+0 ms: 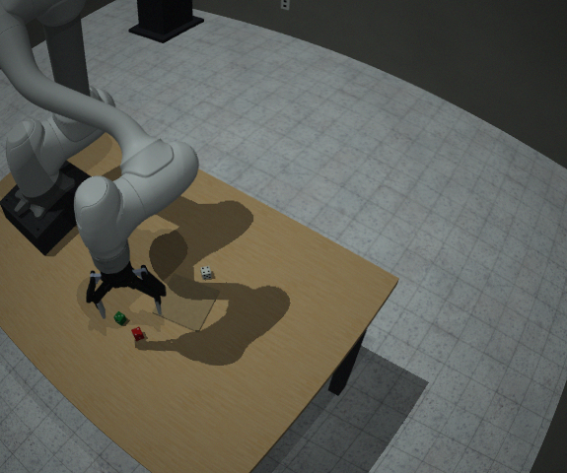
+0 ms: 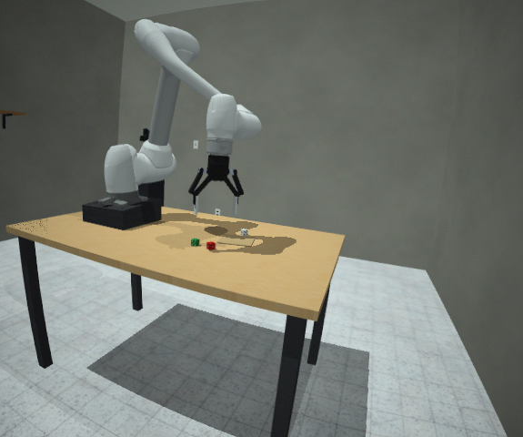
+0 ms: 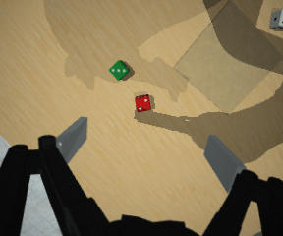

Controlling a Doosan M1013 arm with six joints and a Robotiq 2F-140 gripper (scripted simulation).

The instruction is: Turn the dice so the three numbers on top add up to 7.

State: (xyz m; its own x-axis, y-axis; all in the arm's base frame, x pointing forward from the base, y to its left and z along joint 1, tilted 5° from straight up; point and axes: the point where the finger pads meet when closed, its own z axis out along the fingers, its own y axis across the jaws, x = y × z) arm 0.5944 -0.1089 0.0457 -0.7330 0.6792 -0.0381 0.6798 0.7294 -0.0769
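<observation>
My gripper is now 10 mm past the red die and 130 mm above it. Also, from my hand: white die 270 mm to the left, 130 mm below; then tan mat 10 mm ahead, 170 mm to the left, 140 mm below; then green die 80 mm behind, 130 mm below.
</observation>
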